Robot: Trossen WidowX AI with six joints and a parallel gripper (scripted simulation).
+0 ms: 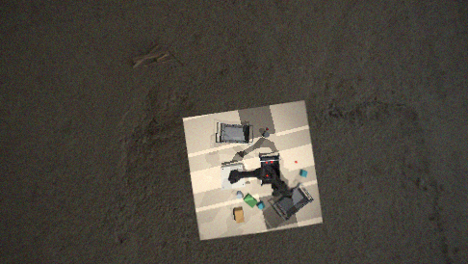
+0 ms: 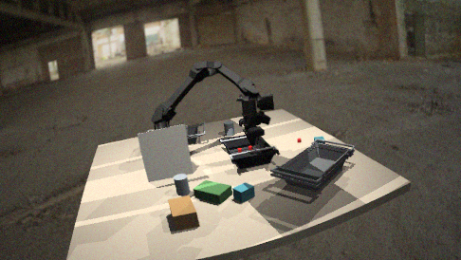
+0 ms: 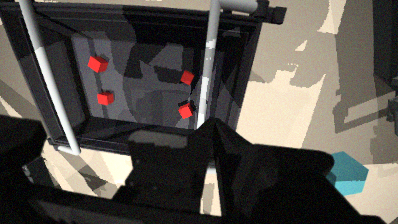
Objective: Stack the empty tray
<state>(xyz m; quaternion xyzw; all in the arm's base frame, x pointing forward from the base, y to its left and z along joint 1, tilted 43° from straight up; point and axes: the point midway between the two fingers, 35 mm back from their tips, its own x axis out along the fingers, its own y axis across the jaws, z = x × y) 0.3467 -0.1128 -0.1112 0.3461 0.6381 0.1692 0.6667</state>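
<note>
The light grey tray lies 550 mm to the left of my gripper tip, 200 mm behind it and 50 mm below it. Also, from my gripper tip: small red cube: 310 mm ahead, 90 mm to the left, 80 mm below; green block: 260 mm behind, 150 mm to the right, 70 mm below; orange block: 410 mm behind, 250 mm to the right, 60 mm below.
</note>
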